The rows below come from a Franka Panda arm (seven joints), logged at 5 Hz.
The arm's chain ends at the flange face. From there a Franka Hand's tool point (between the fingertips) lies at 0.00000 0.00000 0.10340 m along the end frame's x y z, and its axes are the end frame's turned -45 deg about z.
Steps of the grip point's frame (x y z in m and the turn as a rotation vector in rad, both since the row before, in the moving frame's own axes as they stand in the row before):
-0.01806, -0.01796, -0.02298, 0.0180, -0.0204, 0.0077
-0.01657, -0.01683, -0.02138, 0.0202, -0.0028, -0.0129
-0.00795, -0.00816, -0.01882, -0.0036, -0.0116, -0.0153
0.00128, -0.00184, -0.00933, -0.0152, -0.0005, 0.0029
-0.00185, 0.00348, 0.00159, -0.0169, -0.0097, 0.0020
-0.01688, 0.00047, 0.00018, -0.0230, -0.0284, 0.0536
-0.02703, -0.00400, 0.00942, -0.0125, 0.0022, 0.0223
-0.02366, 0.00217, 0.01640, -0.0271, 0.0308, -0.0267
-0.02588, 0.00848, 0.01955, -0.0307, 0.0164, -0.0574
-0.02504, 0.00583, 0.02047, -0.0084, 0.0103, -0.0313
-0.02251, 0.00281, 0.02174, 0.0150, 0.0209, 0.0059
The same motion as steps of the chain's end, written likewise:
-0.02266, -0.00009, -0.02294, -0.0017, -0.0272, 0.0077
-0.02193, 0.00108, -0.02136, 0.0123, -0.0163, -0.0129
-0.01082, -0.00126, -0.01881, -0.0107, -0.0057, -0.0153
-0.00147, -0.00336, -0.00932, -0.0111, 0.0104, 0.0029
0.00063, 0.00182, 0.00161, -0.0188, 0.0051, 0.0020
-0.01111, 0.00852, 0.00025, -0.0363, -0.0038, 0.0536
-0.02301, 0.01552, 0.00943, -0.0073, 0.0104, 0.0223
-0.01942, 0.01859, 0.01649, 0.0026, 0.0409, -0.0267
-0.01577, 0.02335, 0.01961, -0.0101, 0.0333, -0.0574
-0.01495, 0.02199, 0.02048, 0.0013, 0.0132, -0.0313
-0.01437, 0.02053, 0.02177, 0.0254, 0.0042, 0.0059

